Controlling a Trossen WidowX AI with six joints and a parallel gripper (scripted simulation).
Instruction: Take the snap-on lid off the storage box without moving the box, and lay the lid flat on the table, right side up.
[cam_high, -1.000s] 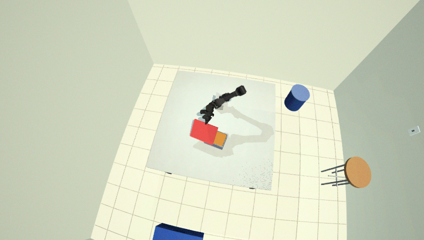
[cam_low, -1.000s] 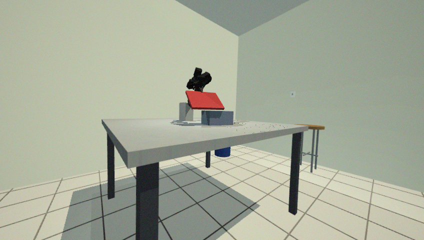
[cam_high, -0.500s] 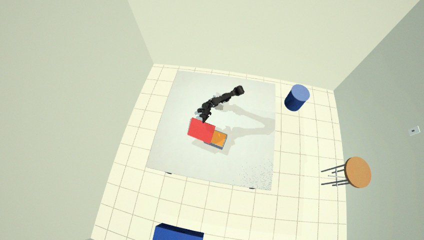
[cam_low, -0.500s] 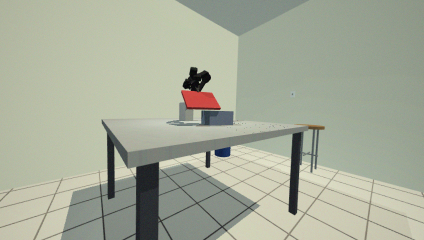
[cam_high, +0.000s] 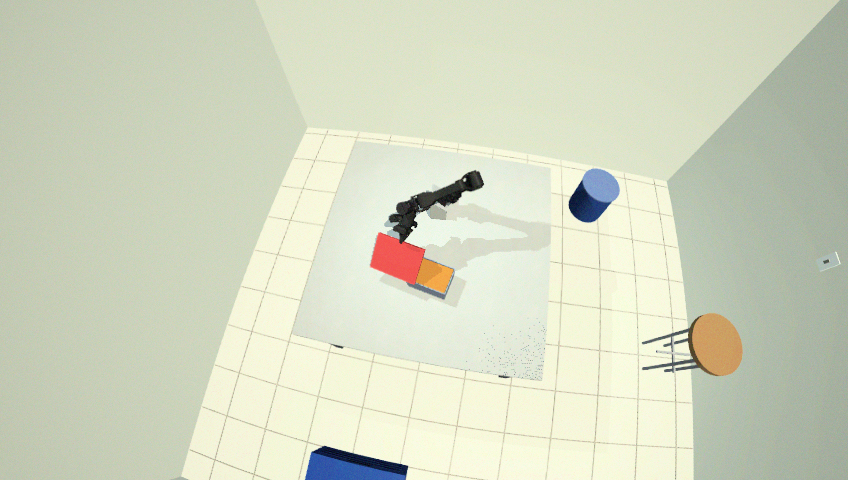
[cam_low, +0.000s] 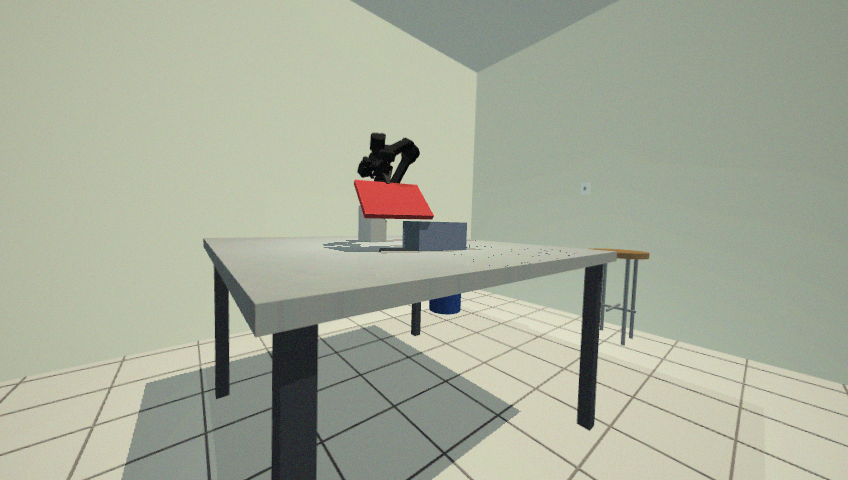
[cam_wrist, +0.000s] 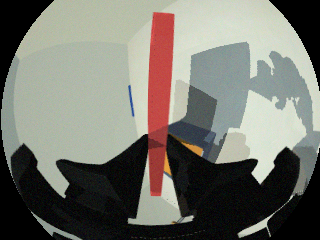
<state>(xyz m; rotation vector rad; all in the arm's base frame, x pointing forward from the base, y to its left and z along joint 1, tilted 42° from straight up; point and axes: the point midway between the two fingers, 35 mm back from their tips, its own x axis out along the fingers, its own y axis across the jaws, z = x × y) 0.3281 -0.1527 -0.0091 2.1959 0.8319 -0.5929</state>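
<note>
Now: gripper tip 60 mm short of the red lid, 50 mm above it and 10 mm to the left of it. Round my gripper tip: grey-blue storage box (180 mm below, 160 mm to the left, 80 mm ahead).
</note>
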